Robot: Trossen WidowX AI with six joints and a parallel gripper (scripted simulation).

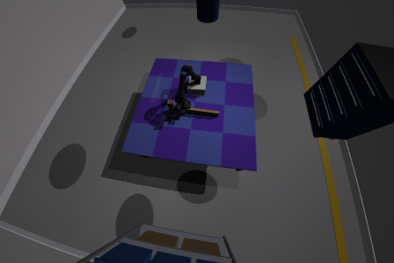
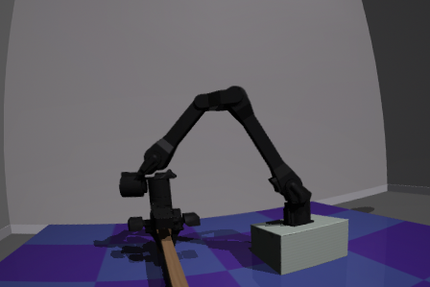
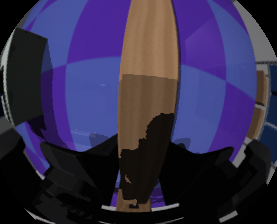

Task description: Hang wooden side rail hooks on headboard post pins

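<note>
Right now the wooden headboard post is 1 cm behind my gripper tip, 12 cm to the right of it and 4 cm above it.
</note>
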